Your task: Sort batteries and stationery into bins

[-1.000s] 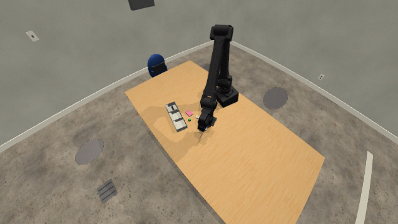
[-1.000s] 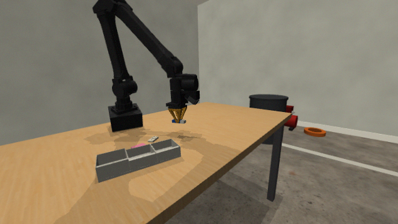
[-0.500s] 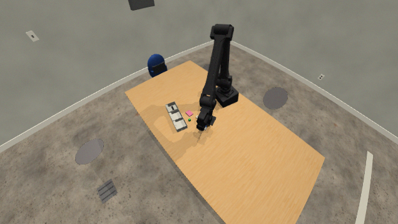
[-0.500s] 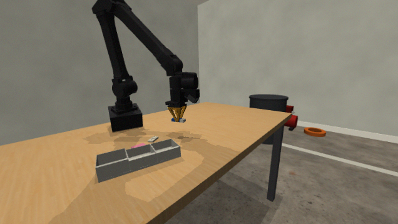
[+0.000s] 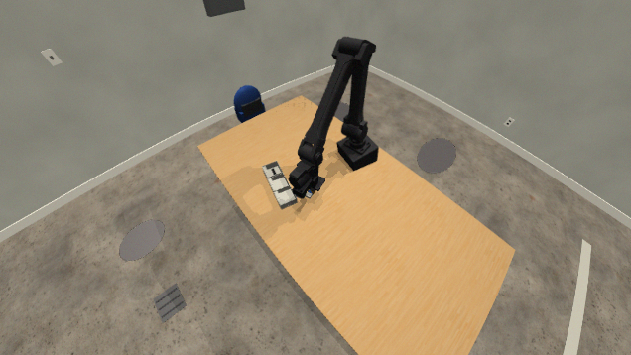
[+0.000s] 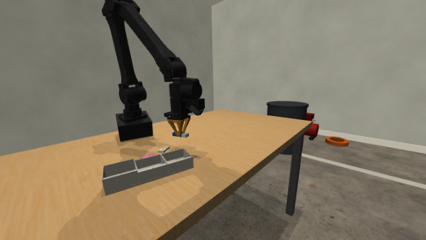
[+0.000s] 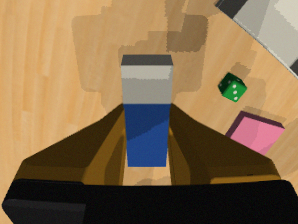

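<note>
Right now my hand is 170 mm to the left of the bin rack, 50 mm short of it and 50 mm above it. Round my hand: green ball (70 mm to the right, 70 mm below); blue-and-white eraser (10 mm ahead); white domino-like piece (70 mm below, 70 mm behind, 30 mm to the right).
</note>
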